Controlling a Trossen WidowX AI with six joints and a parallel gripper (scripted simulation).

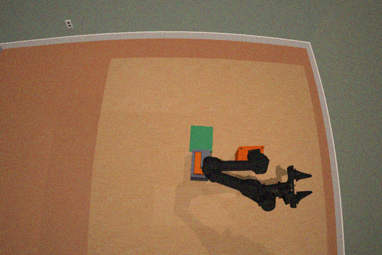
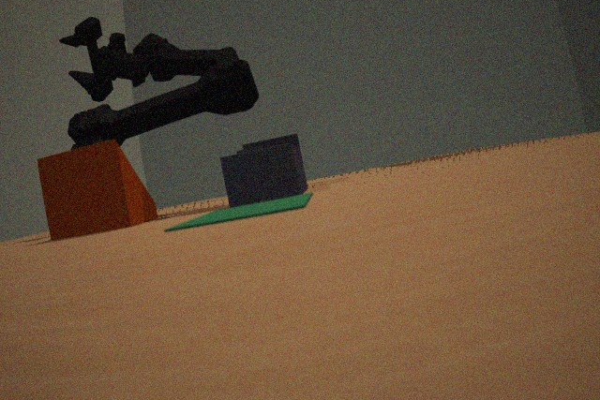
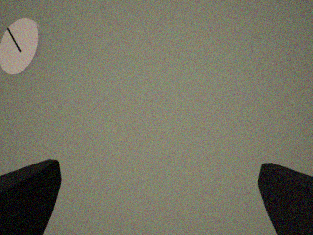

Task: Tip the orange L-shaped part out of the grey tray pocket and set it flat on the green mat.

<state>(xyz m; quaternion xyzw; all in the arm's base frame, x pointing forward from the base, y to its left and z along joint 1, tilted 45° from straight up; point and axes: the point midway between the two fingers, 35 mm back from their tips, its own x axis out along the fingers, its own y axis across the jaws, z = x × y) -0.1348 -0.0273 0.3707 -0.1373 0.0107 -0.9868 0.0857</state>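
My gripper tip is now 42 cm short of the orange L-shaped part, 34 cm above it and 22 cm to the left of it. Also, from my gripper tip: green mat (40 cm below, 39 cm ahead, 38 cm to the right).
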